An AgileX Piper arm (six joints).
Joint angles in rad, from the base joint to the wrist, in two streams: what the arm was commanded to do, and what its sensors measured. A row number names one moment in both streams.
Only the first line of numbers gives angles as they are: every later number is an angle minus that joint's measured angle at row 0.
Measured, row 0:
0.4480 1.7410 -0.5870 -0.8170 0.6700 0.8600
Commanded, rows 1 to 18:
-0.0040 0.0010 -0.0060 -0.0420 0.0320 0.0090
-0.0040 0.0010 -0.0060 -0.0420 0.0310 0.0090
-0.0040 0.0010 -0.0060 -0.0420 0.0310 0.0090
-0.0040 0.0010 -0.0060 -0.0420 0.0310 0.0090
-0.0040 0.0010 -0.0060 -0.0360 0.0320 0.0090
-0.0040 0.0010 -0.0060 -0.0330 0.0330 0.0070
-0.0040 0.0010 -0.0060 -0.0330 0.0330 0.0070
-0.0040 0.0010 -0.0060 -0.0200 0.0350 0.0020
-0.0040 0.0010 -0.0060 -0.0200 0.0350 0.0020
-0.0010 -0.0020 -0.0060 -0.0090 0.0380 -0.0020
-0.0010 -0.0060 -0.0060 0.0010 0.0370 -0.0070
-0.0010 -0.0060 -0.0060 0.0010 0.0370 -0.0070
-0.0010 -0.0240 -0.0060 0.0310 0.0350 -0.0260
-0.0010 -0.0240 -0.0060 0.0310 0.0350 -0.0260
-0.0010 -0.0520 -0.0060 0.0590 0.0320 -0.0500
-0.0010 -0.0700 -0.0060 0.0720 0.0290 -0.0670
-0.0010 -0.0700 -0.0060 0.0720 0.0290 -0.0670
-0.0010 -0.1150 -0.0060 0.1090 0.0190 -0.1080
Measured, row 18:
0.0000 -0.0640 0.0000 0.0650 0.0240 -0.0530
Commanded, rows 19 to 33:
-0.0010 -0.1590 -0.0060 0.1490 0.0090 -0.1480
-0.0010 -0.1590 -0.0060 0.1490 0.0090 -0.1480
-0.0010 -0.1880 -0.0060 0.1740 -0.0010 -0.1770
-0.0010 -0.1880 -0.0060 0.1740 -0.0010 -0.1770
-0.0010 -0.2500 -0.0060 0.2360 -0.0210 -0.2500
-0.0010 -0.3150 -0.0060 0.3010 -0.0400 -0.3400
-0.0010 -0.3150 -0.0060 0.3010 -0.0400 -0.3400
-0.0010 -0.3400 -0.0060 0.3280 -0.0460 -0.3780
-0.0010 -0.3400 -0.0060 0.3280 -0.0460 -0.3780
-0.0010 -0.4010 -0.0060 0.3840 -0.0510 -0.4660
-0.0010 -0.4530 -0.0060 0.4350 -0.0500 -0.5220
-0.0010 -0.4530 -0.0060 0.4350 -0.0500 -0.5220
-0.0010 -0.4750 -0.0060 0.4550 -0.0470 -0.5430
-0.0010 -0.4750 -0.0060 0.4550 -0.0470 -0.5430
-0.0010 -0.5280 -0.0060 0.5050 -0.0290 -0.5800
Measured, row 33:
0.0000 -0.4660 -0.0060 0.4370 -0.0490 -0.5070
